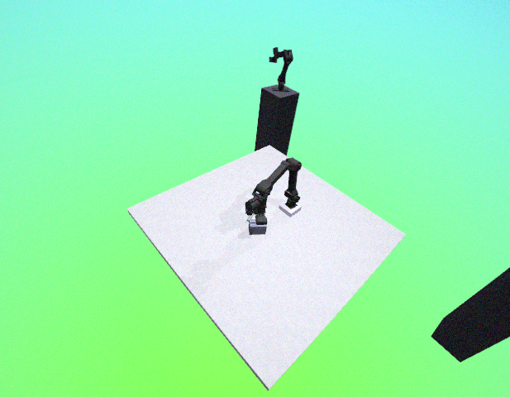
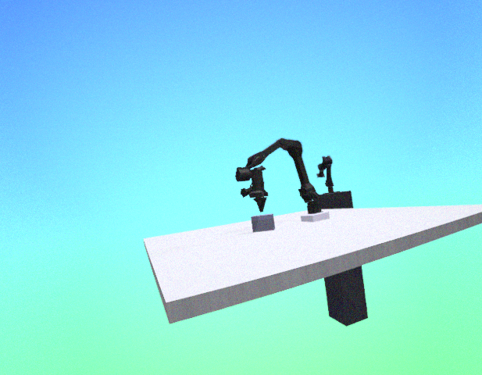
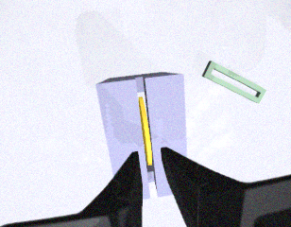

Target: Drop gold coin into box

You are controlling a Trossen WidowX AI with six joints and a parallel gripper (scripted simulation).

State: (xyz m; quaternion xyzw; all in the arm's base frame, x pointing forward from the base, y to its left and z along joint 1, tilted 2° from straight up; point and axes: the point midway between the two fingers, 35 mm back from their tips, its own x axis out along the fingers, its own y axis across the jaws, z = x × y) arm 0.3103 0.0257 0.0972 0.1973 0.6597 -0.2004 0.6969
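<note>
The coin lies 4 cm below my gripper tip.
</note>
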